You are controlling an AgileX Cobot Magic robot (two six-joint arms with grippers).
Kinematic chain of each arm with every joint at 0, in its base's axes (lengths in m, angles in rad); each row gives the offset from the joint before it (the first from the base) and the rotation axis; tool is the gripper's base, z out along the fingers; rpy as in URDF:
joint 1: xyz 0 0 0.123 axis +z
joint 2: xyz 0 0 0 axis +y
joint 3: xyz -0.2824 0 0.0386 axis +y
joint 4: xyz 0.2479 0 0.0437 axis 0.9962 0 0.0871
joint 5: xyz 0 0 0 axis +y
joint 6: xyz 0.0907 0 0.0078 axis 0.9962 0 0.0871
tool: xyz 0 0 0 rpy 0 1.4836 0
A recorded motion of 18 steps. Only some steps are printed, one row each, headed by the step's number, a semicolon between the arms.
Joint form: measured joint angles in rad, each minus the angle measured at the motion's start. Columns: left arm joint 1, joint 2, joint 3, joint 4, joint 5, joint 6; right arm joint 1, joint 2, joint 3, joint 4, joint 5, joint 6.
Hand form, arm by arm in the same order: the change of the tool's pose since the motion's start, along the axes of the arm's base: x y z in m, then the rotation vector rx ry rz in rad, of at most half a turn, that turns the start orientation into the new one. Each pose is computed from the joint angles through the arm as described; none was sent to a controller.
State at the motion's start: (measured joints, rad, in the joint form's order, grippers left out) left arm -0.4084 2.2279 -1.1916 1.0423 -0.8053 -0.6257; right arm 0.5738 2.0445 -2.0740 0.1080 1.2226 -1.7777
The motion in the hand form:
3: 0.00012 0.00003 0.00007 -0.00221 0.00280 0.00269; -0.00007 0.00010 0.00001 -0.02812 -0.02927 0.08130
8: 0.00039 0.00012 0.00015 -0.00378 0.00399 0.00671; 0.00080 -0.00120 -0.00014 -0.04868 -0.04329 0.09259
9: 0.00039 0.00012 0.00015 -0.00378 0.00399 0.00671; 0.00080 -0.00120 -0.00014 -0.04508 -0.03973 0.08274
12: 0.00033 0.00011 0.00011 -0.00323 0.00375 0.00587; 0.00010 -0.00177 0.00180 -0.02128 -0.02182 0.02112
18: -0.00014 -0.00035 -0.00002 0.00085 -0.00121 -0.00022; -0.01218 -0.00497 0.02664 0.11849 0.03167 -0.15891
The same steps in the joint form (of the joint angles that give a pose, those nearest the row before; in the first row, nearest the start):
3: 0.0000 0.0000 0.0000 -0.0021 0.0000 -0.0027; 0.0000 0.0000 0.0000 0.0014 0.0000 -0.0913
8: 0.0000 0.0000 0.0000 -0.0065 0.0009 -0.0027; 0.0000 0.0000 0.0000 -0.0169 0.0000 -0.1063
9: 0.0000 0.0000 0.0000 -0.0065 0.0009 -0.0027; 0.0000 0.0000 0.0000 -0.0169 0.0000 -0.0953
12: 0.0000 0.0000 0.0000 -0.0055 0.0009 -0.0027; 0.0000 -0.0044 0.0001 -0.0181 0.0000 -0.0262
18: -0.0011 0.0000 0.0000 -0.0014 0.0009 0.0020; 0.0000 -0.0593 0.0000 0.0286 0.0000 0.1867

